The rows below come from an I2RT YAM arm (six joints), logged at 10 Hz.
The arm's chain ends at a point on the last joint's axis. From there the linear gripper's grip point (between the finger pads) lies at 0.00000 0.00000 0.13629 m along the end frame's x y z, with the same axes.
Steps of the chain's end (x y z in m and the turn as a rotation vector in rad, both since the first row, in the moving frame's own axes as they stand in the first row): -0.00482, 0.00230, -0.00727, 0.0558, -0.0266, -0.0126; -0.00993, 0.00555, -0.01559, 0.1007, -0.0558, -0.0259; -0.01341, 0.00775, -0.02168, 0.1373, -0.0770, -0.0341; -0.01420, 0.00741, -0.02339, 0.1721, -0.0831, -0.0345; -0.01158, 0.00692, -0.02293, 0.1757, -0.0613, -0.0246; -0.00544, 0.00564, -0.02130, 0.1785, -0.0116, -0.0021; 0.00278, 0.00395, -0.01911, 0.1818, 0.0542, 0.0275; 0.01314, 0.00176, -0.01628, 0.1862, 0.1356, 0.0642; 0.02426, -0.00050, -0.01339, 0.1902, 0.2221, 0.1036
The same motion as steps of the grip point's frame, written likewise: -0.00849, -0.00528, -0.00753, 0.0558, -0.0266, -0.0126; -0.01769, -0.00804, -0.01649, 0.1007, -0.0558, -0.0259; -0.02418, -0.01070, -0.02337, 0.1373, -0.0770, -0.0341; -0.02586, -0.01570, -0.02587, 0.1721, -0.0831, -0.0345; -0.02018, -0.01678, -0.02528, 0.1757, -0.0613, -0.0246; -0.00704, -0.01856, -0.02347, 0.1785, -0.0116, -0.0021; 0.01046, -0.02057, -0.02155, 0.1818, 0.0542, 0.0275; 0.03226, -0.02279, -0.01988, 0.1862, 0.1356, 0.0642; 0.05538, -0.02445, -0.01917, 0.1902, 0.2221, 0.1036
